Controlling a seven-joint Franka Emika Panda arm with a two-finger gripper.
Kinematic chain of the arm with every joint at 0, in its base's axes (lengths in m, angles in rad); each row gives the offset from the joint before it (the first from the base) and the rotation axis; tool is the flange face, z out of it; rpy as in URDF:
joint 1: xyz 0 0 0.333 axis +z
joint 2: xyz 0 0 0 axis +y
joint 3: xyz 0 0 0.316 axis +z
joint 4: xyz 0.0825 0 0 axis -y
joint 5: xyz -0.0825 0 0.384 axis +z
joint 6: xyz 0 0 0 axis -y
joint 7: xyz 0.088 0 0 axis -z
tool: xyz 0 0 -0.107 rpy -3.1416 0 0
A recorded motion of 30 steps. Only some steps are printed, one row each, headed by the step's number.
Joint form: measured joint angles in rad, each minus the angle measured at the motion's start. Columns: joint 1, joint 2, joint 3, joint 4, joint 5, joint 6, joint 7.
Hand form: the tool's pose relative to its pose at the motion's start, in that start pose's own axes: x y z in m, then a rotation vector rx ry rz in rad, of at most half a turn. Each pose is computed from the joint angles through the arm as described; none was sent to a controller.
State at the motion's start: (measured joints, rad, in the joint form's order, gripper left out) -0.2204 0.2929 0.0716 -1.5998 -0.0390 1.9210 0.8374
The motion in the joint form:
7: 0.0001 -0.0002 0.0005 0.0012 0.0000 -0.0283 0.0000
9: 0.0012 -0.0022 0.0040 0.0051 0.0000 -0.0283 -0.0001
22: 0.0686 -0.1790 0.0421 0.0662 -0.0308 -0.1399 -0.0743
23: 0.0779 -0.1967 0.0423 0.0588 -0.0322 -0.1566 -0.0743
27: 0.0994 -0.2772 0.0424 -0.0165 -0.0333 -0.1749 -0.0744
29: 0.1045 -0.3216 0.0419 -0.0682 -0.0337 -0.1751 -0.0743
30: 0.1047 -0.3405 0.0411 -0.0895 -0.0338 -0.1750 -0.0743
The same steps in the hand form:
7: -0.0022 0.0019 0.0017 -0.0199 -0.0181 -0.0005
9: -0.0039 -0.0002 -0.0015 -0.0148 -0.0147 -0.0049
22: -0.0745 -0.0116 -0.1345 0.0562 0.0986 -0.1831
23: -0.0831 -0.0100 -0.1401 0.0498 0.0966 -0.1924
27: -0.1103 0.0027 -0.1497 0.0345 0.0950 -0.2147
29: -0.1216 0.0122 -0.1500 0.0254 0.0939 -0.2199
30: -0.1252 0.0171 -0.1503 0.0221 0.0940 -0.2195

